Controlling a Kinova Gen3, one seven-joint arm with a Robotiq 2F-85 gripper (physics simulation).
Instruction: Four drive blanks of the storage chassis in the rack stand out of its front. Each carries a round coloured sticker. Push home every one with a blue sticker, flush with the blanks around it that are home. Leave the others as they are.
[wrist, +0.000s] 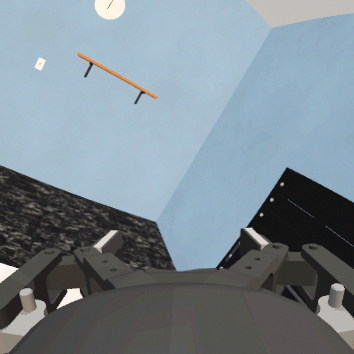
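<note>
A black rack (320, 200) shows in part at the right, tilted in the view. It has a row of small round screw heads along its left edge and thin lines across its dark face. No drive blanks or coloured stickers can be made out. My gripper (180, 242) is open, with nothing between its fingers. Its right finger overlaps the lower left edge of the rack in the view. The lower part of the rack is hidden behind the gripper.
A dark speckled surface (65, 215) lies at the left, with white patches at the lower left behind the gripper. Blue walls meet in a corner behind. An orange shelf (117, 75), a round clock (110, 6) and a small white plate (40, 63) are on the wall.
</note>
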